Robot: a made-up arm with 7 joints. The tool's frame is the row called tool.
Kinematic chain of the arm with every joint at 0, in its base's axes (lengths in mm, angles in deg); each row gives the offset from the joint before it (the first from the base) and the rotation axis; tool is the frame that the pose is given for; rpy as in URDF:
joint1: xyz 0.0 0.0 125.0 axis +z
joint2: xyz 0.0 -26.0 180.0 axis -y
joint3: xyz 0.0 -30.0 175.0 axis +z
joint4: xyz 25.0 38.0 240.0 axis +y
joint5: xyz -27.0 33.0 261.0 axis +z
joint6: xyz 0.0 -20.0 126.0 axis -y
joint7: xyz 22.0 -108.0 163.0 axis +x
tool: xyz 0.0 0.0 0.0 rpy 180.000 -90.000 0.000
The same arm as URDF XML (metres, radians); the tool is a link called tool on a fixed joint. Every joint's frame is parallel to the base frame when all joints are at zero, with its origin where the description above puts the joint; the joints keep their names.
<robot name="arm">
<link name="base_link"/>
<link name="link1"/>
<link name="link2"/>
<link name="link3"/>
<link name="link4"/>
<link name="link5"/>
<link name="link6"/>
<link name="link7"/>
<link name="tool"/>
<joint name="joint1" type="continuous"><parent link="base_link"/><child link="link1"/><origin xyz="0.0000 0.0000 0.1250" rpy="0.0000 0.0000 0.0000"/><axis xyz="0 0 1"/></joint>
<joint name="joint2" type="continuous"><parent link="link1"/><child link="link2"/><origin xyz="0.0000 -0.0260 0.1800" rpy="0.0000 0.0000 0.0000"/><axis xyz="0 -1 0"/></joint>
<joint name="joint3" type="continuous"><parent link="link2"/><child link="link3"/><origin xyz="0.0000 -0.0300 0.1750" rpy="0.0000 0.0000 0.0000"/><axis xyz="0 0 1"/></joint>
<joint name="joint4" type="continuous"><parent link="link3"/><child link="link4"/><origin xyz="0.0250 0.0380 0.2400" rpy="0.0000 0.0000 0.0000"/><axis xyz="0 1 0"/></joint>
<joint name="joint5" type="continuous"><parent link="link4"/><child link="link5"/><origin xyz="-0.0270 0.0330 0.2610" rpy="0.0000 0.0000 0.0000"/><axis xyz="0 0 1"/></joint>
<joint name="joint6" type="continuous"><parent link="link5"/><child link="link6"/><origin xyz="0.0000 -0.0200 0.1260" rpy="0.0000 0.0000 0.0000"/><axis xyz="0 -1 0"/></joint>
<joint name="joint7" type="continuous"><parent link="link6"/><child link="link7"/><origin xyz="0.0220 -0.1080 0.1630" rpy="0.0000 0.0000 0.0000"/><axis xyz="1 0 0"/></joint>
<joint name="tool_joint" type="fixed"><parent link="link7"/><child link="tool"/><origin xyz="0.0000 0.0000 0.0000" rpy="3.1416 -1.5708 0.0000"/></joint>
</robot>

